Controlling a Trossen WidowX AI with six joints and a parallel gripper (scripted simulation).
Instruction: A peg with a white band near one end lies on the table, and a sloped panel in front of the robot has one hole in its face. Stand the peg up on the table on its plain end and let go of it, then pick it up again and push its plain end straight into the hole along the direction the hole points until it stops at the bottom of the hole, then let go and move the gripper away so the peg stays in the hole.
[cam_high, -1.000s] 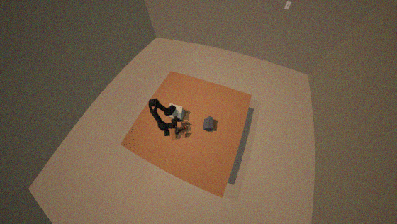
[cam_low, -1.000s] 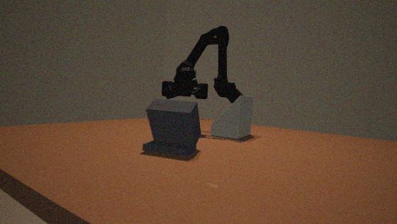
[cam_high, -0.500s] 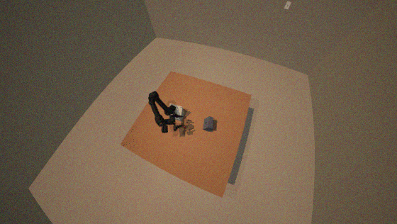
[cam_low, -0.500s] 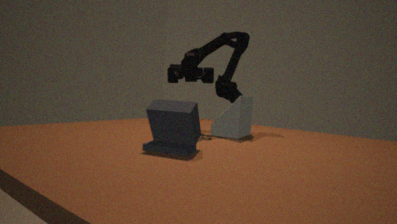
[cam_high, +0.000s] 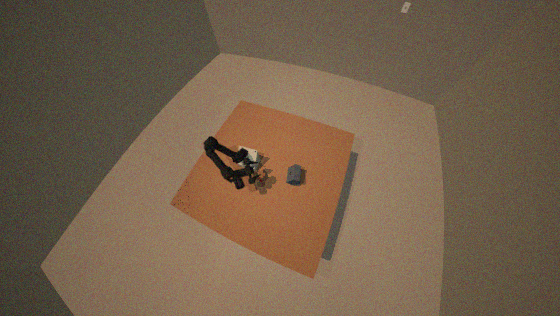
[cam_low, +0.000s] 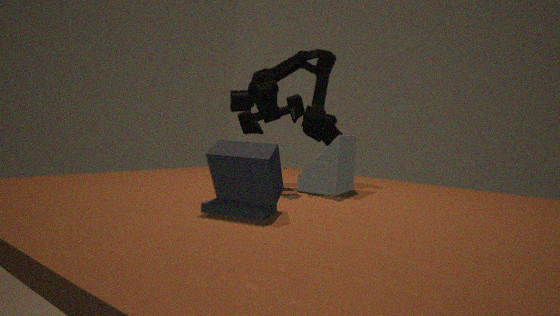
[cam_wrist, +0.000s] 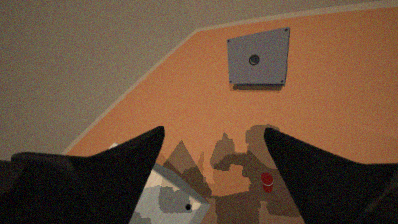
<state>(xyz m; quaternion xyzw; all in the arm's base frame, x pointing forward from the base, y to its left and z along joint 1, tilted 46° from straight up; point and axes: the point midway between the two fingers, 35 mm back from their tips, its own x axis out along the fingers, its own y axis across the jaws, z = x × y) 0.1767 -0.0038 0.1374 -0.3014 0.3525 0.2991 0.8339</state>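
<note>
The red peg lies 12 cm below my gripper tip, 4 cm to the right of it and 1 cm ahead of it. The rest, counted from my gripper tip: sloped panel 23 cm ahead, 11 cm to the left, 10 cm below.
</note>
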